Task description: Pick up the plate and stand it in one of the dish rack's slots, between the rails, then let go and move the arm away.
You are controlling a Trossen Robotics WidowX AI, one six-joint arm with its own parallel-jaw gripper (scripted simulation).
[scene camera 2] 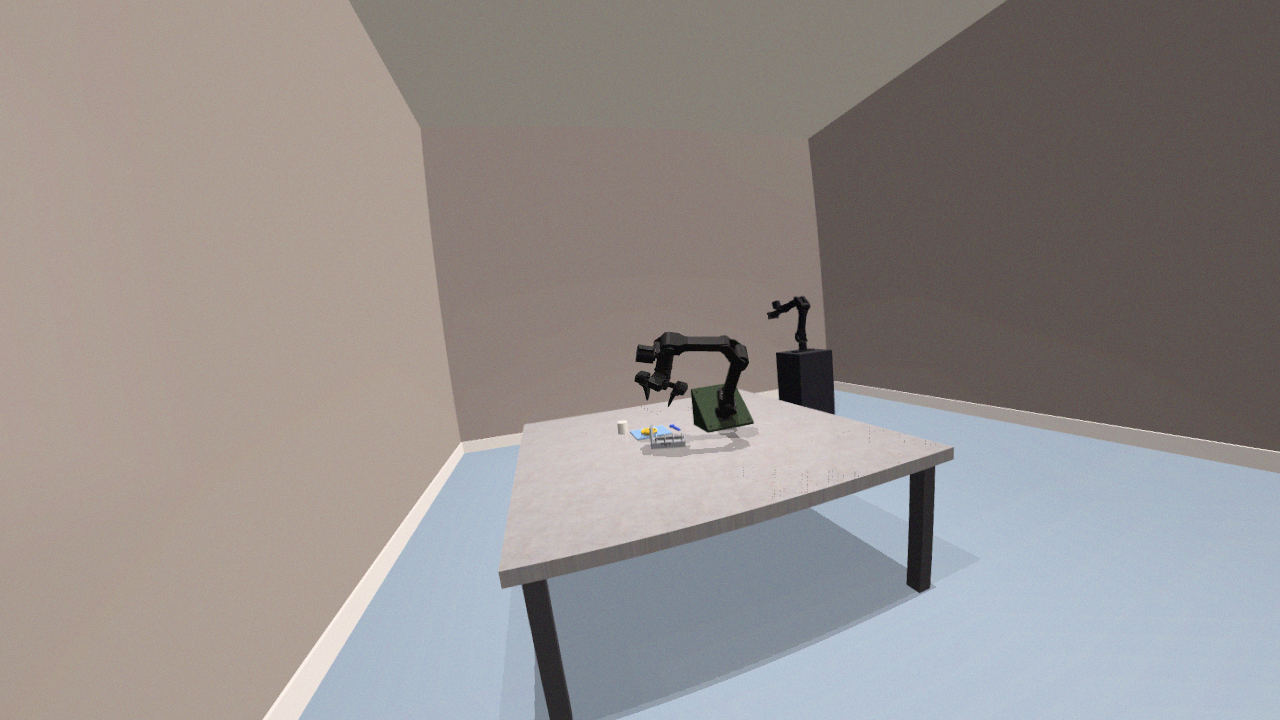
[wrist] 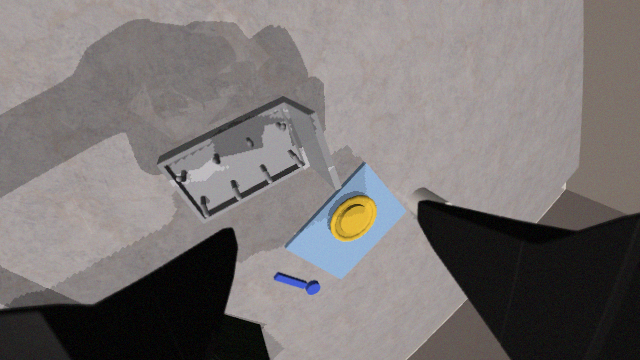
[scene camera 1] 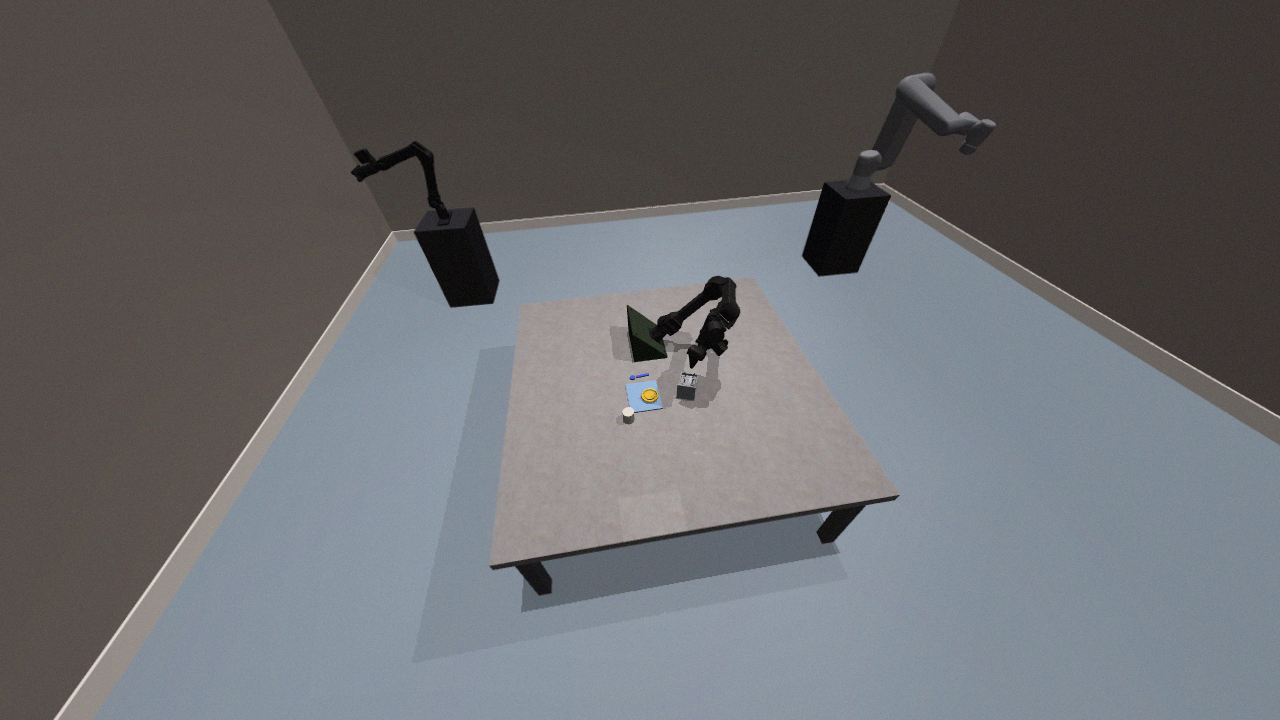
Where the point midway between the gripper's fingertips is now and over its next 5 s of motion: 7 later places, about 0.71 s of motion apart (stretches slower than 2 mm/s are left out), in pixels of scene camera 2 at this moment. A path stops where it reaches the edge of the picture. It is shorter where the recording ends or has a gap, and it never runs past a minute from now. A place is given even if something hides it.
My gripper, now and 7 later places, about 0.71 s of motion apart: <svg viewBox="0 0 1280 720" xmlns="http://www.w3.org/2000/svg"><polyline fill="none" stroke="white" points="657,403 642,394 646,419 647,427 648,433 648,429 645,408 656,406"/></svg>
